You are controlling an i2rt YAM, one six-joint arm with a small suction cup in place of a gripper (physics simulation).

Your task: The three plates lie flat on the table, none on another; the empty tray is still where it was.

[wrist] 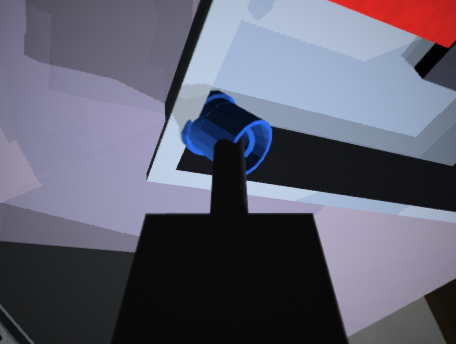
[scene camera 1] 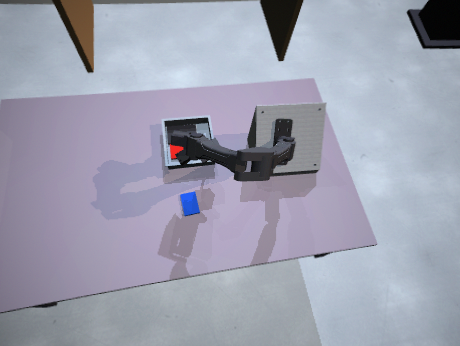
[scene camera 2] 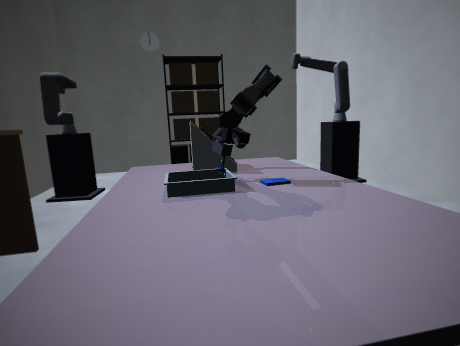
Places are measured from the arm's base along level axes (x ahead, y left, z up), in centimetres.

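Pixels of known places: hand, its tool point: (wrist: 228, 115) (scene camera 2: 220, 173); arm's base, origin of its link: (scene camera 1: 281, 142).
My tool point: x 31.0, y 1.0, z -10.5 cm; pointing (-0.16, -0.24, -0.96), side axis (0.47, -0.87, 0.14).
Observation:
Ahead of a thing's pixels: the offset from my tool point to its top centre. "spot": to the spot under its first point. Level surfaces: height alone.
A blue plate @(dz -2.6, dx +8.3, dy +20.4 cm) (scene camera 1: 189, 204) (scene camera 2: 274, 181) lies flat on the pink table @(dz -3.7 cm) (scene camera 1: 73, 186) (scene camera 2: 185, 260), in front of the tray. The grey tray @(dz +1.3, dx +8.4, dy -8.6 cm) (scene camera 1: 164, 141) (scene camera 2: 200, 187) (wrist: 280, 193) holds a red plate @(dz -2.3, dx +11.4, dy -5.3 cm) (scene camera 1: 175, 150) (wrist: 398, 14). The red plate rests on a pale grey slab @(spot: dz -3.4, dx +1.8, dy -4.8 cm) (wrist: 313, 74) that may be a third plate. My blue suction cup (scene camera 2: 222, 169) (wrist: 224, 129) is down at a corner of the tray, just inside the rim. It looks bent to one side and holds nothing. The arm hides much of the tray's inside in the overhead view.
The arm's grey mounting block (scene camera 1: 297, 137) (scene camera 2: 202, 149) stands on the table behind the tray. Two other robot arms on black pedestals (scene camera 2: 70, 163) (scene camera 2: 339, 147) and a dark shelf rack (scene camera 2: 165, 108) stand off the table.

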